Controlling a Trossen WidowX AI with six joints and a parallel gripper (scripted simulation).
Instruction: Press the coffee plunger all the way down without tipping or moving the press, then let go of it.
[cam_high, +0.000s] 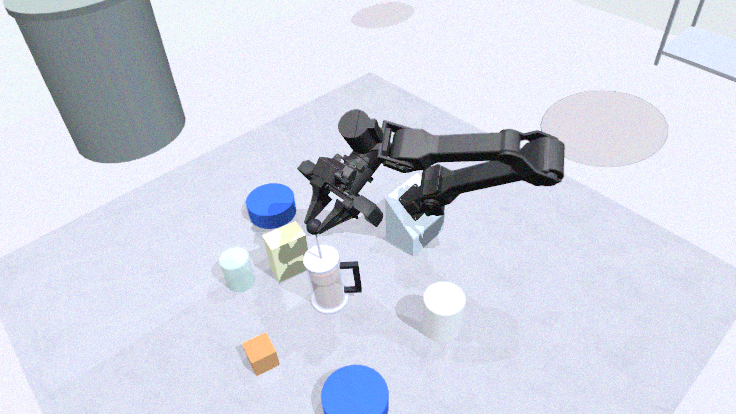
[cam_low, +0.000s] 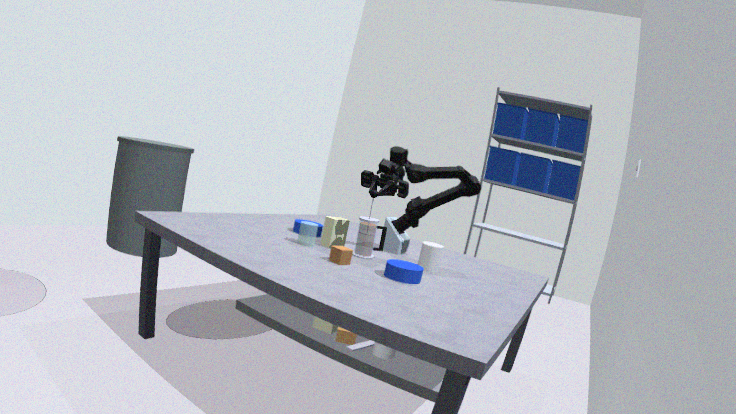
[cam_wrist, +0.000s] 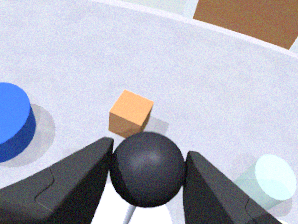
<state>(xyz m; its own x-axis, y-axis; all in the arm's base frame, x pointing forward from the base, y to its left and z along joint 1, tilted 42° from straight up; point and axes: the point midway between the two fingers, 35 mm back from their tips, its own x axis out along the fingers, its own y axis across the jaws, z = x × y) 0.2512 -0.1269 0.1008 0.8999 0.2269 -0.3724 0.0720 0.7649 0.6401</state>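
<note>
The coffee press is 120 mm below my gripper tip, 20 mm behind it and 10 mm to the left of it. Round my gripper tip: mint cylinder 190 mm to the right, 190 mm below, 70 mm ahead; orange cube 210 mm below, 180 mm ahead.
</note>
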